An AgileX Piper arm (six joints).
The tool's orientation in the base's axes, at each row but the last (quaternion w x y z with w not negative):
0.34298, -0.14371, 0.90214, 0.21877
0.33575, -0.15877, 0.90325, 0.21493
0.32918, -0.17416, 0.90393, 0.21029
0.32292, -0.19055, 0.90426, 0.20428
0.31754, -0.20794, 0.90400, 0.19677
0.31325, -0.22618, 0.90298, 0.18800
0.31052, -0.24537, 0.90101, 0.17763
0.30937, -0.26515, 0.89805, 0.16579
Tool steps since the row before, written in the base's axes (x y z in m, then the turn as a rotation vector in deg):
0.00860, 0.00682, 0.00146, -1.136, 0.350, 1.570
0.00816, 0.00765, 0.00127, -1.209, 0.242, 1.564
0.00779, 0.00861, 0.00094, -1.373, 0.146, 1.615
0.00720, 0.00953, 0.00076, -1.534, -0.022, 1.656
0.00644, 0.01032, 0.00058, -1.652, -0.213, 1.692
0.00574, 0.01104, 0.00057, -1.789, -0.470, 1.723
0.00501, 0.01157, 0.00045, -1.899, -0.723, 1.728
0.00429, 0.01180, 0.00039, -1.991, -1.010, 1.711
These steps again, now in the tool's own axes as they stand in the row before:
-0.00796, 0.00280, 0.00717, -0.287, 1.232, -1.509
-0.00786, 0.00340, 0.00731, -0.214, 1.169, -1.598
-0.00778, 0.00404, 0.00767, -0.113, 1.175, -1.766
-0.00771, 0.00480, 0.00780, 0.011, 1.120, -1.960
-0.00756, 0.00553, 0.00779, 0.120, 1.028, -2.137
-0.00761, 0.00622, 0.00765, 0.270, 0.894, -2.349
-0.00757, 0.00675, 0.00750, 0.426, 0.749, -2.524
-0.00753, 0.00706, 0.00716, 0.606, 0.569, -2.687

